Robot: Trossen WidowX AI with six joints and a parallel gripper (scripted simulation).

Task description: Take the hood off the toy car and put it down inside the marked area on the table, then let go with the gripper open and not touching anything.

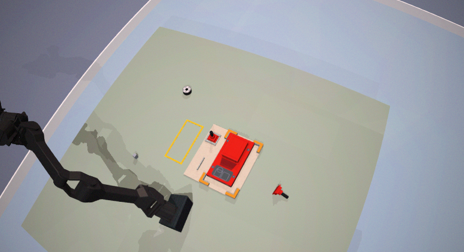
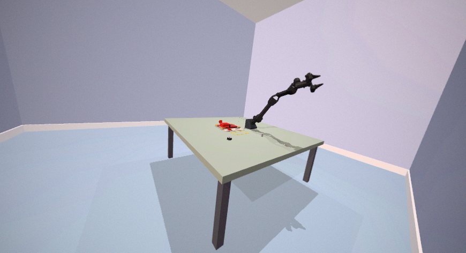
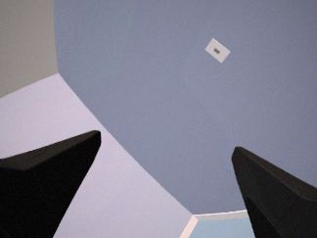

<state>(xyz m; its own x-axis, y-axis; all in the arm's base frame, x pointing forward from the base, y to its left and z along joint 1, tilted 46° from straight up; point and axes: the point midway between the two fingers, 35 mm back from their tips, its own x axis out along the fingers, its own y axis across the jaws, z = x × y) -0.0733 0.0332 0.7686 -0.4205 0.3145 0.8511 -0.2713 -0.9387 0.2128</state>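
The red hood lies 69 cm to the right of my gripper tip, 54 cm below it and 48 cm ahead of it. Round my gripper tip: small wheel (66 cm ahead, 58 cm below, 37 cm to the right).
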